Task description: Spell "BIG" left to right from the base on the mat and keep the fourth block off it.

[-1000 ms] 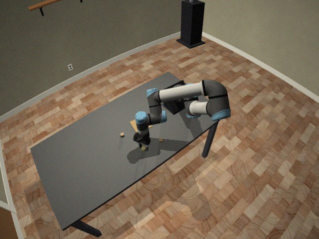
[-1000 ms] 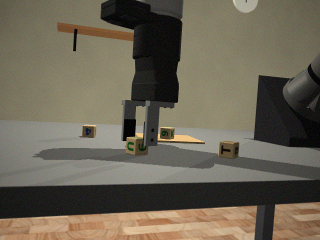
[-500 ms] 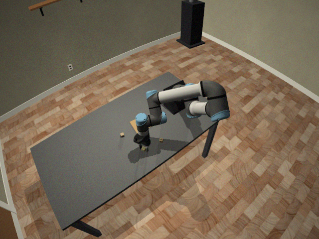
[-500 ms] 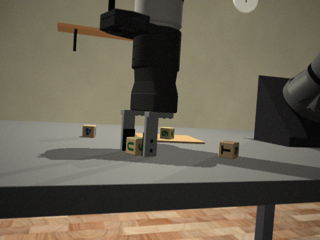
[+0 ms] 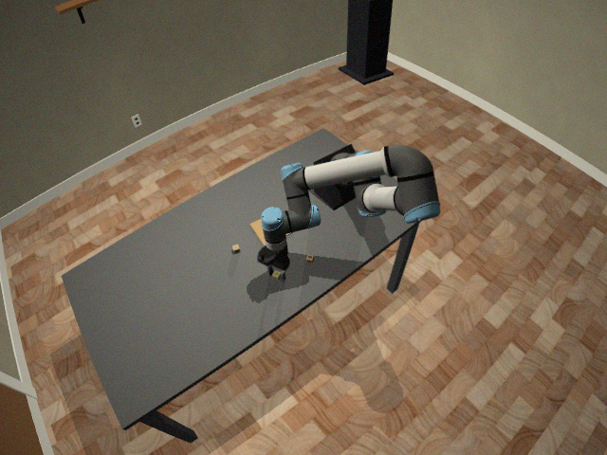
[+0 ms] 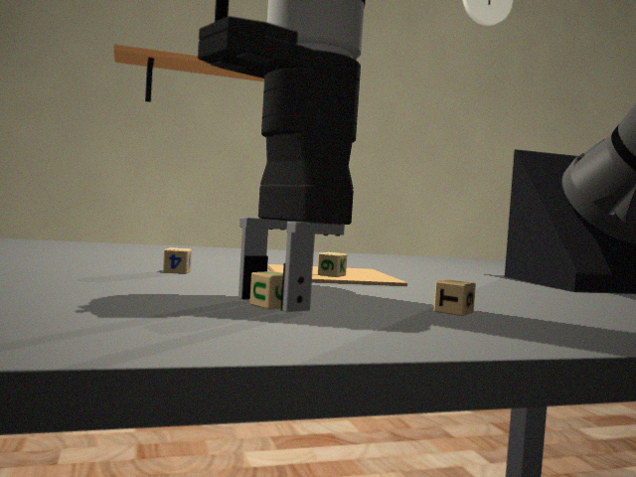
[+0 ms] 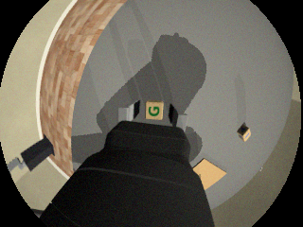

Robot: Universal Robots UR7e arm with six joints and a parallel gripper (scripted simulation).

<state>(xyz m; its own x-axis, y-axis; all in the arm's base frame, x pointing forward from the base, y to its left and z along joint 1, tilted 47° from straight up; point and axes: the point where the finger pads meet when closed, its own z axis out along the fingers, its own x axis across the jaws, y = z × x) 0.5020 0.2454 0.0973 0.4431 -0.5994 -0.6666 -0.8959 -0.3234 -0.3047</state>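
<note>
The tan mat lies 110 mm behind my hand, 220 mm to the right of it and 20 mm below it. The rest, counted from my hand: T block (150 mm behind, 10 mm to the left, 10 mm below).
</note>
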